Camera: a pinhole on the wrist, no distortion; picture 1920 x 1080 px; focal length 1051.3 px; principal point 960.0 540.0 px. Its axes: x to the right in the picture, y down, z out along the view. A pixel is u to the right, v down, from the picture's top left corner.
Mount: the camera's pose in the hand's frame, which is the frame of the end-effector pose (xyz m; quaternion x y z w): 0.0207 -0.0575 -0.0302 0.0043 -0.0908 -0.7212 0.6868
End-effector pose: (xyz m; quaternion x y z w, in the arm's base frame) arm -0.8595 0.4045 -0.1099 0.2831 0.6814 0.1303 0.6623
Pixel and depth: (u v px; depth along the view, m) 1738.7 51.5 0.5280
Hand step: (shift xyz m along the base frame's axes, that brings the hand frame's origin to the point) 0.3995 -0.5716 0.0111
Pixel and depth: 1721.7 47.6 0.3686
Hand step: 0.2669 -0.4034 -0.0020
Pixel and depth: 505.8 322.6 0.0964
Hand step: 0.0545 -0.0191 0.0008
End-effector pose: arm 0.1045 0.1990 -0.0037 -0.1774 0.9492 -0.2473 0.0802
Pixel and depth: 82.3 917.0 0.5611
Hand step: -0.1807 0.0993 -0.6716
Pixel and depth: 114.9 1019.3 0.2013
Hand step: -0.0855 -0.0052 -0.2074
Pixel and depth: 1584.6 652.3 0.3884
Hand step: 0.1655 -0.3639 -0.2135
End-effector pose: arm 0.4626 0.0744 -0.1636 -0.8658 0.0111 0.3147 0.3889
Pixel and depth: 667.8 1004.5 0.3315
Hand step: -0.0797 0.1878 -0.2691
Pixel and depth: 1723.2 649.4 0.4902
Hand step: -0.1866 0.5827 -0.0090
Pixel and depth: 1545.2 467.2 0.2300
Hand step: -0.0972 0.2430 0.0169
